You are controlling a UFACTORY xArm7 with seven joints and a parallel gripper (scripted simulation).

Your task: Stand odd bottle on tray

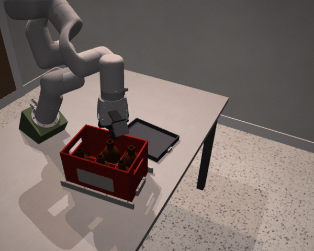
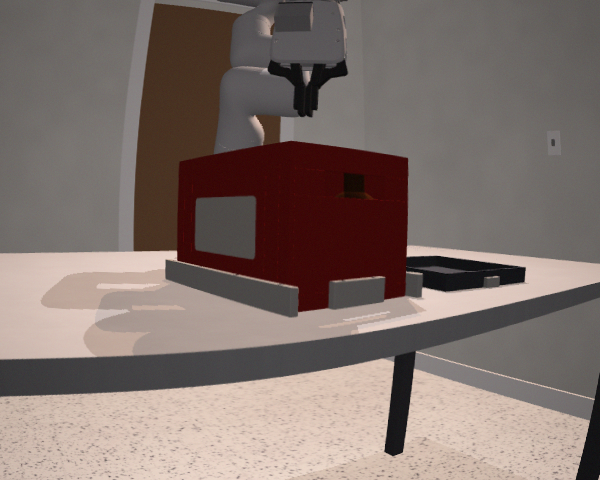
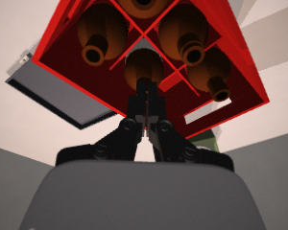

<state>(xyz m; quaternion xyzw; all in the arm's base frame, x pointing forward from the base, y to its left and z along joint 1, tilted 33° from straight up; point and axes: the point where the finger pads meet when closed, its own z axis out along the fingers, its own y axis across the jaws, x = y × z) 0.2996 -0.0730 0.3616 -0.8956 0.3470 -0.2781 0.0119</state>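
Right now the red crate is 40 mm behind my hand and 160 mm below it. The rest, counted from my hand: black tray 280 mm to the left, 240 mm below.
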